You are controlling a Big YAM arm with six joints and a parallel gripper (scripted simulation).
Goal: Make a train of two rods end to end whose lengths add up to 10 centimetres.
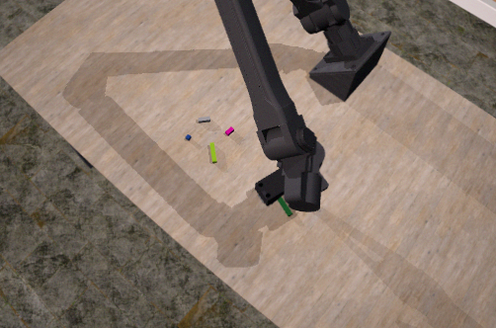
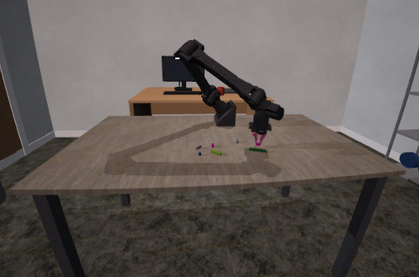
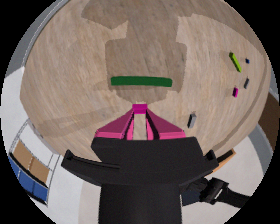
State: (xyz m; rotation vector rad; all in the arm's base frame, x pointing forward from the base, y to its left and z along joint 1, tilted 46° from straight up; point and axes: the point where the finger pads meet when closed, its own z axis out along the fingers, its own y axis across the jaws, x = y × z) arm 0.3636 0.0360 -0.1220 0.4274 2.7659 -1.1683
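The green rod is 4 cm ahead of my hand, 2 cm below it and 1 cm to the right of it. The rest, counted from my hand: blue rod (29 cm to the right, 6 cm ahead, 2 cm below); then lime rod (21 cm to the right, 5 cm ahead, 2 cm below).
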